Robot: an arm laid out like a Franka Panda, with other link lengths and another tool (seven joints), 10 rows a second.
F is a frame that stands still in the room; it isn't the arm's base.
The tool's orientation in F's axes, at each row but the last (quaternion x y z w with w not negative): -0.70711, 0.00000, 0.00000, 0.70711; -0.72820, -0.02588, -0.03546, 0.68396; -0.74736, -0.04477, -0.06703, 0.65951; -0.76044, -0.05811, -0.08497, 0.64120; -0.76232, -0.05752, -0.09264, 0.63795; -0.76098, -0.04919, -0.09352, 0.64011; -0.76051, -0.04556, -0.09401, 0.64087; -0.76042, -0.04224, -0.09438, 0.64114; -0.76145, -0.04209, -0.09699, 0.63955; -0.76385, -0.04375, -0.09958, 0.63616; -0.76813, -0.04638, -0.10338, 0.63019
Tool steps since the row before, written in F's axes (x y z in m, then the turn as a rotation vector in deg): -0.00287, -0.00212, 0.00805, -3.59, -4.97, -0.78; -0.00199, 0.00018, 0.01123, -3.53, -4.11, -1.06; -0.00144, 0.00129, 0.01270, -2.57, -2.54, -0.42; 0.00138, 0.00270, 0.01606, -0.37, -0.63, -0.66; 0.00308, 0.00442, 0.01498, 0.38, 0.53, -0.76; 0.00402, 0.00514, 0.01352, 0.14, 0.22, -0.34; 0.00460, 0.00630, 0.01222, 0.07, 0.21, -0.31; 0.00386, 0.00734, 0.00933, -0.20, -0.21, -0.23; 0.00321, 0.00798, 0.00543, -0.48, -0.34, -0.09; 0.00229, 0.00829, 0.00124, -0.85, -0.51, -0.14; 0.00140, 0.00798, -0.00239, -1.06, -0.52, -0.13
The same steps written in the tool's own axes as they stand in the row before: -0.00287, -0.00805, -0.00212, -3.59, 0.78, -4.97; -0.00101, -0.01135, -0.00055, -3.56, 1.01, -4.09; 0.00057, -0.01283, -0.00032, -2.55, 0.33, -2.57; 0.00457, -0.01569, 0.00011, -0.48, 0.67, -0.53; 0.00609, -0.01457, 0.00203, 0.19, 0.71, 0.68; 0.00648, -0.01317, 0.00317, 0.06, 0.32, 0.28; 0.00664, -0.01203, 0.00462, 0.00, 0.28, 0.26; 0.00521, -0.00959, 0.00607, -0.23, 0.22, -0.19; 0.00375, -0.00606, 0.00725, -0.47, 0.06, -0.36; 0.00200, -0.00230, 0.00814, -0.83, 0.07, -0.56; 0.00037, 0.00097, 0.00838, -1.03, 0.02, -0.59
